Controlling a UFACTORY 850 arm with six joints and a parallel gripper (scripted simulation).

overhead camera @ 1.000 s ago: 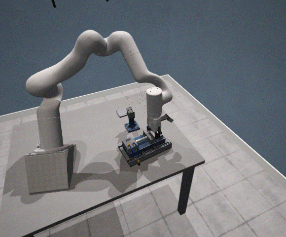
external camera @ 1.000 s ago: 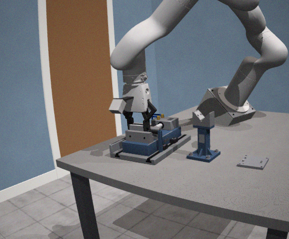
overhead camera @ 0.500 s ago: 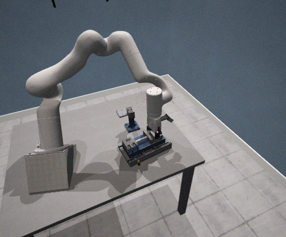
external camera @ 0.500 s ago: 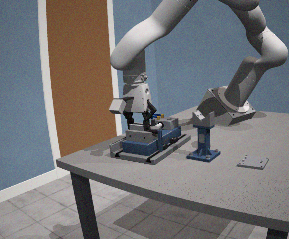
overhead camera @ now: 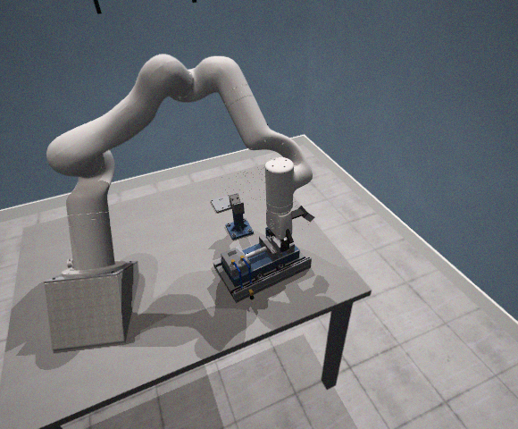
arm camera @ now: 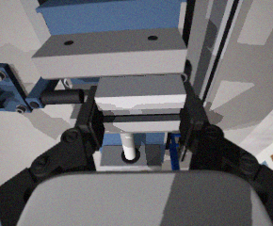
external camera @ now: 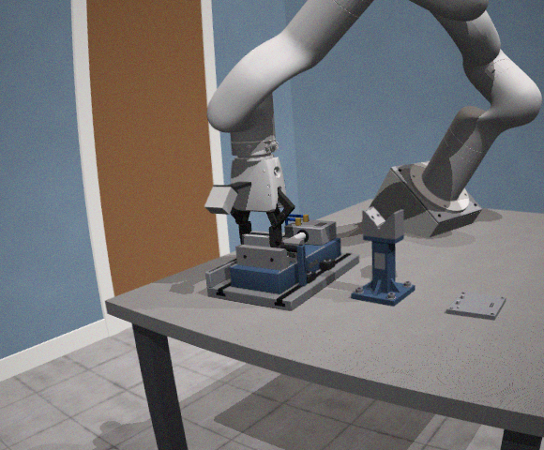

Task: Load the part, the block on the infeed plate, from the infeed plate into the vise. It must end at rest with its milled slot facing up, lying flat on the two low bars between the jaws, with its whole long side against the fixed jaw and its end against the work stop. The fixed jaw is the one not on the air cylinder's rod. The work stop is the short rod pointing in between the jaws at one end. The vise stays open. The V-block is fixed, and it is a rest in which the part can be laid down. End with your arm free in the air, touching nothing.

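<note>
Now: hand 10 mm above the part. Also, from my hand: fixed jaw 30 mm to the left, 30 mm below, 30 mm ahead; then moving jaw 40 mm behind, 30 mm below, 10 mm to the left; then work stop 60 mm to the left, 20 mm below, 20 mm behind.
</note>
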